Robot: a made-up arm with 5 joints.
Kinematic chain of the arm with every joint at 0, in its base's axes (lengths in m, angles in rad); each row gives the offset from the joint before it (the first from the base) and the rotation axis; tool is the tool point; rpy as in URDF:
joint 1: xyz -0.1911 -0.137 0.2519 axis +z
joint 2: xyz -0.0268 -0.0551 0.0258 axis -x
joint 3: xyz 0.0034 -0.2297 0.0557 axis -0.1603 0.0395 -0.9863
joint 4: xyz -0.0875 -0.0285 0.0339 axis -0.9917 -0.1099 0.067
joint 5: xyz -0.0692 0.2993 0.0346 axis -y
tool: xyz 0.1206 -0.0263 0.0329 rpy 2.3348 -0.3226 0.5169
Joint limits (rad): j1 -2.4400..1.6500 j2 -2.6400..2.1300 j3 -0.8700..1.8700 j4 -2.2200..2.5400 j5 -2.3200..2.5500
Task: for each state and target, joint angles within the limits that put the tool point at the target. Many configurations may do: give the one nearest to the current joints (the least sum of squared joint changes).
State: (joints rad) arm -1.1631 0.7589 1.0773 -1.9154 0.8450
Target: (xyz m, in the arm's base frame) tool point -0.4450 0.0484 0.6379
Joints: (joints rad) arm -0.9842 0.5497 1.3443 -2.1728 0.8654
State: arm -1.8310 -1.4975 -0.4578 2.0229 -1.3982
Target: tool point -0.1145 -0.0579 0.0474
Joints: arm -1.6457 -1.3394 -0.3929 1.1894 -0.9178
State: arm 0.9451 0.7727 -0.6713 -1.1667 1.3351
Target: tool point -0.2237 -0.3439 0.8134
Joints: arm 0.6609 0.5756 -0.6219 -1.0060 1.7008
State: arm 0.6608 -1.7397 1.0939 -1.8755 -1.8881
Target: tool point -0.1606 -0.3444 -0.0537
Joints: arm 0.2266 -2.4996 0.9268 -1.5986 -1.8232
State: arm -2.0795 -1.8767 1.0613 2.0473 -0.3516
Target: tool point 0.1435 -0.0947 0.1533
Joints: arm -2.0187 -2.4839 0.9776 2.2507 -0.4079
